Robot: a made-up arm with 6 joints. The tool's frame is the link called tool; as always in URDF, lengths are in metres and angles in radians. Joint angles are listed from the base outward.
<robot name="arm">
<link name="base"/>
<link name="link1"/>
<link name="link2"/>
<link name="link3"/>
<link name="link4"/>
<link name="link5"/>
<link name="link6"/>
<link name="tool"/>
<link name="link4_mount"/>
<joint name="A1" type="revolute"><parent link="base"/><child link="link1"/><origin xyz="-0.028 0.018 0.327"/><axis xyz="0 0 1"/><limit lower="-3.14" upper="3.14"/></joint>
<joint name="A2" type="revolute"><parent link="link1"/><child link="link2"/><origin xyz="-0.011 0.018 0.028"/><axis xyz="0 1 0"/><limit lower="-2.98" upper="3.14"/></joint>
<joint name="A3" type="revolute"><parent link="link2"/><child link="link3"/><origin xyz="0.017 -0.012 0.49"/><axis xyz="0 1 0"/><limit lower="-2.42" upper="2.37"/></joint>
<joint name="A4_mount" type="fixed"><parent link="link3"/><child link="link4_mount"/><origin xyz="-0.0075 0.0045 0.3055"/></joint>
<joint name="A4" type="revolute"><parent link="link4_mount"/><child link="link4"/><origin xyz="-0.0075 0.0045 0.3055"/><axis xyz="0 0 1"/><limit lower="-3.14" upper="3.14"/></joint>
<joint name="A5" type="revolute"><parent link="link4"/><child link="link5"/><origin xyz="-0.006 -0.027 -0.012"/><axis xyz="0 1 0"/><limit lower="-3.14" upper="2.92"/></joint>
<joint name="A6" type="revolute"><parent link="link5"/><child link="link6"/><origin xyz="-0.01 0.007 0.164"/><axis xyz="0 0 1"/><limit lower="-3.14" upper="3.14"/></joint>
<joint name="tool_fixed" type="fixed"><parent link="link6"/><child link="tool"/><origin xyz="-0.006 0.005 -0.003" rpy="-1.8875 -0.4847 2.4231"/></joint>
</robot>
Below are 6 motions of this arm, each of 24 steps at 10 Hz.
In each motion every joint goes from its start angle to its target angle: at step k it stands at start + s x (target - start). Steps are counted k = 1, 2, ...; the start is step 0. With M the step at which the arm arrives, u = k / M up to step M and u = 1 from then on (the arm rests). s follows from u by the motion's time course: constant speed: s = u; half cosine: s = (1 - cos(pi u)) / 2; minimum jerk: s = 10 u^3 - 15 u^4 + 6 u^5.
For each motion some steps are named. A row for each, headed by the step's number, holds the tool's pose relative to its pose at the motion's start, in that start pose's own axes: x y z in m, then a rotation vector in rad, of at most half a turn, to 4 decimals.
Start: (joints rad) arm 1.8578 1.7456 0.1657 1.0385 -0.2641 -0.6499
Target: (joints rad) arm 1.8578 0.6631 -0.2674 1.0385 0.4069 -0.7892
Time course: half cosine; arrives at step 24
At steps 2, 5, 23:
2: 0.0242 0.0081 0.0105 0.0039 -0.0083 0.0198
5: 0.1419 0.0562 0.0685 0.0212 -0.0476 0.1221
23: 0.6077 1.0442 0.8797 -0.1170 -0.2336 1.2687

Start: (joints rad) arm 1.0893 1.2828 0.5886 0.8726 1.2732 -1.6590
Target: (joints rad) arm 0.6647 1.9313 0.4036 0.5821 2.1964 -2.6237
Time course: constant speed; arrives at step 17
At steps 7, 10, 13, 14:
7: -0.1528 -0.0128 -0.2638 0.1749 0.1568 0.3547
10: -0.1977 0.0007 -0.3786 0.1969 0.1641 0.5462
13: -0.2295 0.0220 -0.4909 0.1780 0.1360 0.7478
14: -0.2372 0.0304 -0.5274 0.1620 0.1192 0.8154

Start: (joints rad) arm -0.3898 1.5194 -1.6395 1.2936 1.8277 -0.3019
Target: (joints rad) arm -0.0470 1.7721 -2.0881 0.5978 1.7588 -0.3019
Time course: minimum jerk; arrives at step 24
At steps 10, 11, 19, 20, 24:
10: 0.0337 -0.0041 -0.0464 -0.1233 -0.0116 -0.0866
11: 0.0406 -0.0029 -0.0565 -0.1514 -0.0168 -0.1045
19: 0.0791 0.0254 -0.1245 -0.3464 -0.0796 -0.2191
20: 0.0808 0.0280 -0.1284 -0.3574 -0.0846 -0.2253
24: 0.0827 0.0312 -0.1332 -0.3709 -0.0910 -0.2329

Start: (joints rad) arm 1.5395 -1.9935 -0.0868 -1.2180 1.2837 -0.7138
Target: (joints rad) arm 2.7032 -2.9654 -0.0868 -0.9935 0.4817 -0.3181
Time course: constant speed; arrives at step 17
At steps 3, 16, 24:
3: -0.2011 -0.1922 -0.0721 0.0550 -0.1979 -0.2108
16: -1.1798 -0.0895 -0.2883 -0.4201 -0.5958 -1.2695
24: -1.2241 -0.0279 -0.2732 -0.5053 -0.5833 -1.3319

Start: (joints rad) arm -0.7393 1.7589 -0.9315 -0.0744 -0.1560 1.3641
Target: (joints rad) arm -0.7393 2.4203 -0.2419 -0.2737 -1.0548 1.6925
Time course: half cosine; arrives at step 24
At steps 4, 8, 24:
4: -0.0639 -0.0127 0.0327 -0.0047 -0.0041 -0.0326
8: -0.2436 -0.0193 0.1238 -0.0114 -0.0166 -0.1263
24: -0.8973 0.3795 0.4458 0.0298 -0.1693 -0.5820

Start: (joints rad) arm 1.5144 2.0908 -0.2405 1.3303 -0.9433 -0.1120
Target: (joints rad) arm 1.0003 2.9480 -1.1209 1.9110 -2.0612 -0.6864
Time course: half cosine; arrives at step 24
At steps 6, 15, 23, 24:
6: 0.0040 -0.0604 0.1102 -0.2319 -0.0993 0.0491
15: -0.0374 -0.1111 0.5358 -1.1695 -0.3906 0.0186
23: -0.0842 -0.0316 0.7249 -1.6952 -0.5120 -0.1729
24: -0.0849 -0.0300 0.7271 -1.7023 -0.5136 -0.1766

